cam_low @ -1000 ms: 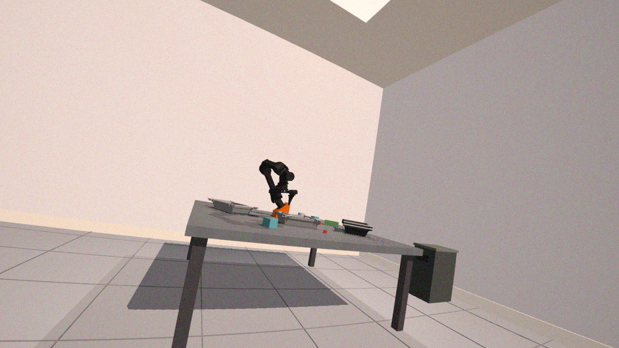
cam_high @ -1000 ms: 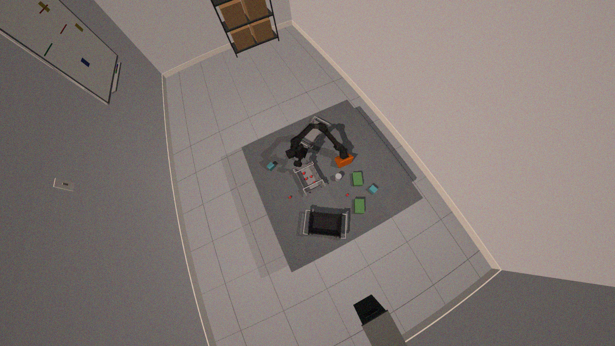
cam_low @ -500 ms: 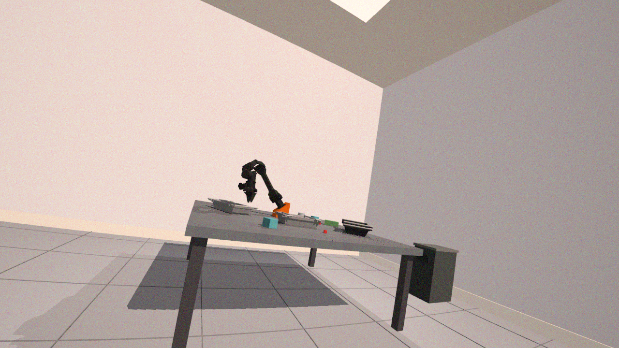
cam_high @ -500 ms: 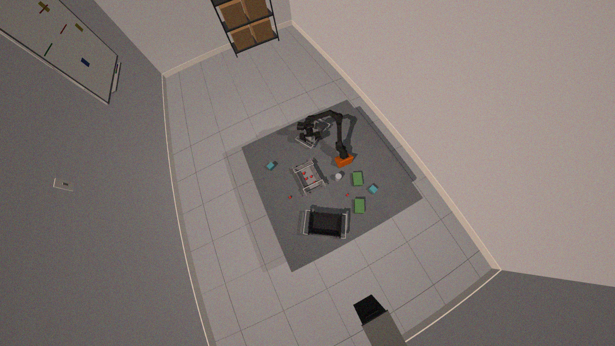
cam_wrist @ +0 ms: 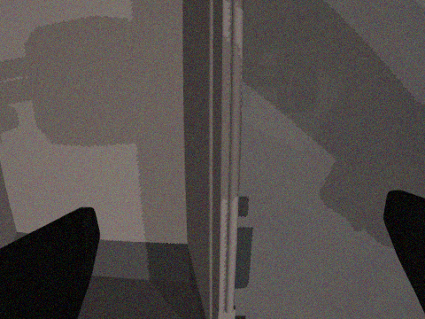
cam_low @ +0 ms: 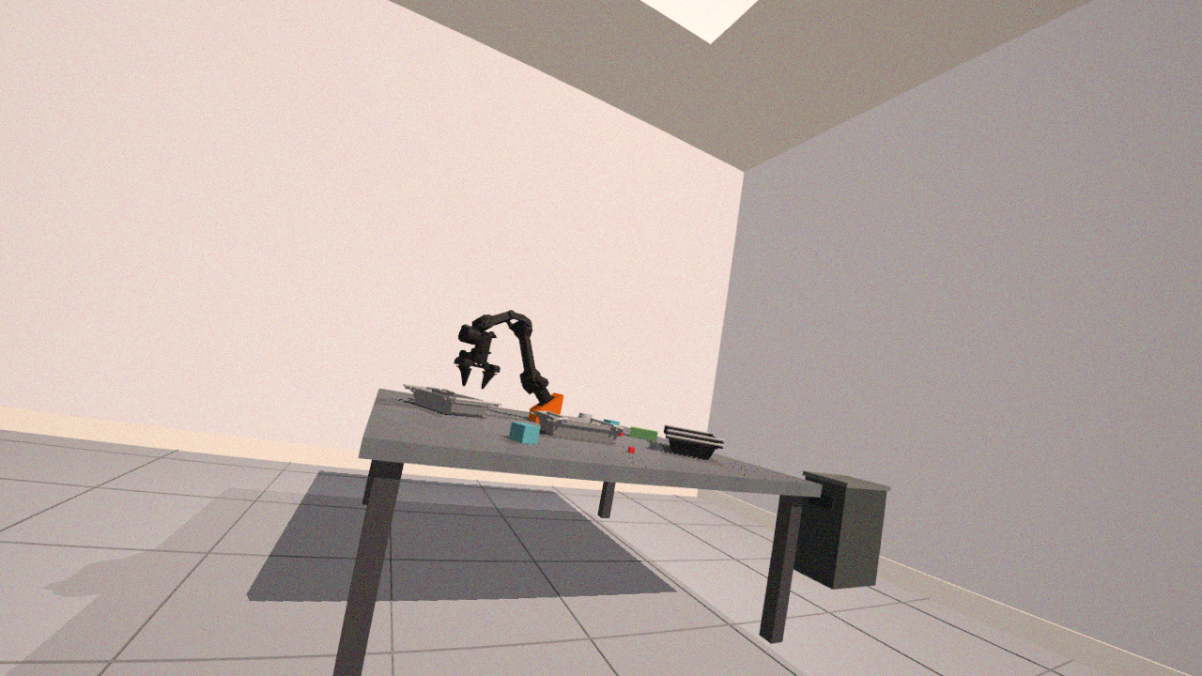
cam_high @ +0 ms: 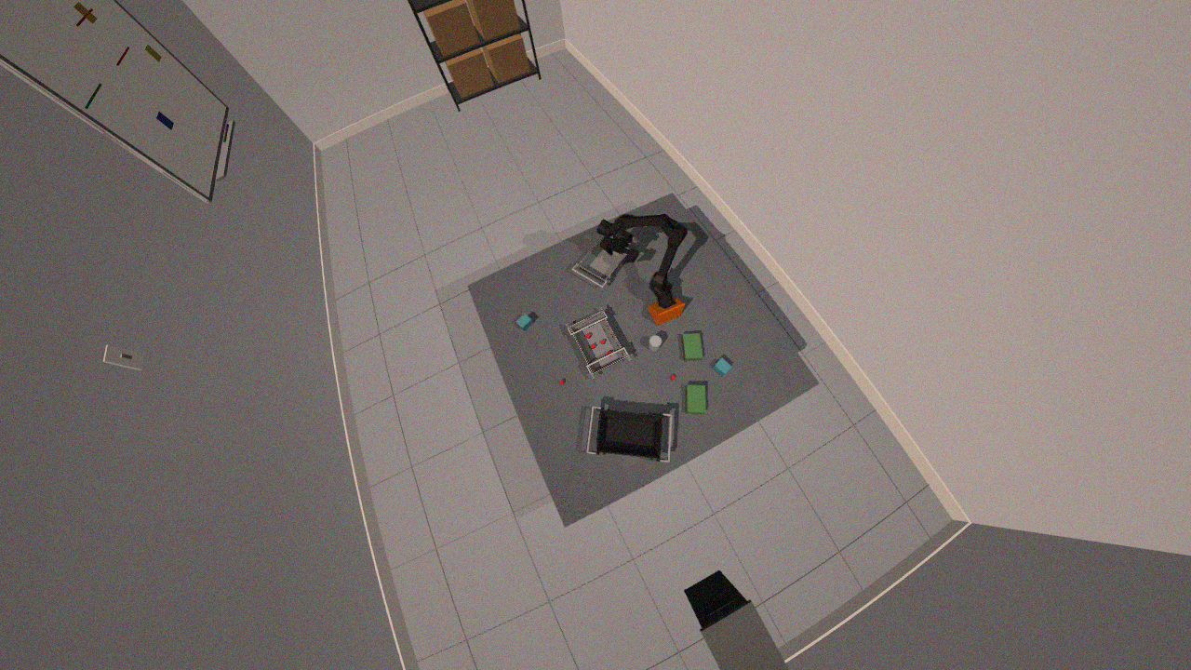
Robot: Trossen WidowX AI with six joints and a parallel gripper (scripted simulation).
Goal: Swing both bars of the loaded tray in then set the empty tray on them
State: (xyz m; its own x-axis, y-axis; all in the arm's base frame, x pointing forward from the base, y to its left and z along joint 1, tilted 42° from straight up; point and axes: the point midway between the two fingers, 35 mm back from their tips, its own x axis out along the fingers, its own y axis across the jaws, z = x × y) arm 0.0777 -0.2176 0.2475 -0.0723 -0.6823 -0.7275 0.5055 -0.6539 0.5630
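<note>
The grey tray is 4 cm ahead of my gripper tip, 8 cm to the right of it and 5 cm below it.
</note>
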